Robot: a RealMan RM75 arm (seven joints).
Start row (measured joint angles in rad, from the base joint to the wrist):
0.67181 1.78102 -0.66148 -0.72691 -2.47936 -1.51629 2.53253
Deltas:
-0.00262 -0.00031 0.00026 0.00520 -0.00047 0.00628 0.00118
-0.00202 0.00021 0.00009 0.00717 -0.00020 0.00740 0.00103
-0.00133 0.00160 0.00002 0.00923 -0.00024 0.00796 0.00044
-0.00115 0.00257 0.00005 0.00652 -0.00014 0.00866 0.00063
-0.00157 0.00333 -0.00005 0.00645 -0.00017 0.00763 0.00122
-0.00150 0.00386 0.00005 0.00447 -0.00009 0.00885 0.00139
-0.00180 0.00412 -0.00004 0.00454 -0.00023 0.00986 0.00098
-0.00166 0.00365 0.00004 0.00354 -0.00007 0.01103 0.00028
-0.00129 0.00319 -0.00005 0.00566 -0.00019 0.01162 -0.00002
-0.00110 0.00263 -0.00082 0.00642 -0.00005 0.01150 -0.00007
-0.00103 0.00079 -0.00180 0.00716 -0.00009 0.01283 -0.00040
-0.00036 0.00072 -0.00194 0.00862 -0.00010 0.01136 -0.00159
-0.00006 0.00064 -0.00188 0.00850 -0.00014 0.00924 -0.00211
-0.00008 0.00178 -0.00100 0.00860 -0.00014 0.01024 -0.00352
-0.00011 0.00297 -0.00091 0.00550 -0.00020 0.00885 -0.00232
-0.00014 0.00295 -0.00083 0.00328 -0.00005 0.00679 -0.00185
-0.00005 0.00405 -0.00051 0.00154 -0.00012 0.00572 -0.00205
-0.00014 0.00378 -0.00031 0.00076 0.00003 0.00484 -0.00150
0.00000 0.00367 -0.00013 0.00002 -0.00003 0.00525 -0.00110
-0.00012 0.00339 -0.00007 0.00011 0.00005 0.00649 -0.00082
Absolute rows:
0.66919 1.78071 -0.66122 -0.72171 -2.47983 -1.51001 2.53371
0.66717 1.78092 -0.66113 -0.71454 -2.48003 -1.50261 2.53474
0.66584 1.78252 -0.66111 -0.70531 -2.48027 -1.49465 2.53518
0.66469 1.78509 -0.66106 -0.69879 -2.48041 -1.48599 2.53581
0.66312 1.78842 -0.66111 -0.69234 -2.48058 -1.47836 2.53703
0.66162 1.79228 -0.66106 -0.68787 -2.48067 -1.46951 2.53842
0.65982 1.79640 -0.66110 -0.68333 -2.48090 -1.45965 2.53940
0.65816 1.80005 -0.66106 -0.67979 -2.48097 -1.44862 2.53968
0.65687 1.80324 -0.66111 -0.67413 -2.48116 -1.43700 2.53966
0.65577 1.80587 -0.66193 -0.66771 -2.48121 -1.42550 2.53959
0.65474 1.80666 -0.66373 -0.66055 -2.48130 -1.41267 2.53919
0.65438 1.80738 -0.66567 -0.65193 -2.48140 -1.40131 2.53760
0.65432 1.80802 -0.66755 -0.64343 -2.48154 -1.39207 2.53549
0.65424 1.80980 -0.66855 -0.63483 -2.48168 -1.38183 2.53197
0.65413 1.81277 -0.66946 -0.62933 -2.48188 -1.37298 2.52965
0.65399 1.81572 -0.67029 -0.62605 -2.48193 -1.36619 2.52780
0.65394 1.81977 -0.67080 -0.62451 -2.48205 -1.36047 2.52575
0.65380 1.82355 -0.67111 -0.62375 -2.48202 -1.35563 2.52425
0.65380 1.82722 -0.67124 -0.62373 -2.48205 -1.35038 2.52315
0.65368 1.83061 -0.67131 -0.62362 -2.48200 -1.34389 2.52233

